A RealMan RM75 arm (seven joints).
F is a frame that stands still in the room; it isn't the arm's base.
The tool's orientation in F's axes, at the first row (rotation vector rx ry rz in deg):
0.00 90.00 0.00
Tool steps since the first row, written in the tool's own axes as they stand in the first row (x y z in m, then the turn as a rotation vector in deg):
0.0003 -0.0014 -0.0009 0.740 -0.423 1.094
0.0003 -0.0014 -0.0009 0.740 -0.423 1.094
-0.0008 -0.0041 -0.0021 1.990 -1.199 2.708
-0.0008 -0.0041 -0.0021 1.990 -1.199 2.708
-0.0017 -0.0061 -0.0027 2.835 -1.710 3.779
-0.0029 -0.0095 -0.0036 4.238 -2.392 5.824
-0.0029 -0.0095 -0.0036 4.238 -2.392 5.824
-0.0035 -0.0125 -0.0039 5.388 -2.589 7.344
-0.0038 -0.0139 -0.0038 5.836 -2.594 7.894
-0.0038 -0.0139 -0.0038 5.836 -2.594 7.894
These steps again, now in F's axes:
-0.0009 -0.0014 -0.0003 1.094 -0.423 -0.740
-0.0009 -0.0014 -0.0003 1.094 -0.423 -0.740
-0.0021 -0.0041 0.0008 2.708 -1.199 -1.990
-0.0021 -0.0041 0.0008 2.708 -1.199 -1.990
-0.0027 -0.0061 0.0017 3.779 -1.710 -2.835
-0.0036 -0.0095 0.0029 5.824 -2.392 -4.238
-0.0036 -0.0095 0.0029 5.824 -2.392 -4.238
-0.0039 -0.0125 0.0035 7.344 -2.589 -5.388
-0.0038 -0.0139 0.0038 7.894 -2.594 -5.836
-0.0038 -0.0139 0.0038 7.894 -2.594 -5.836

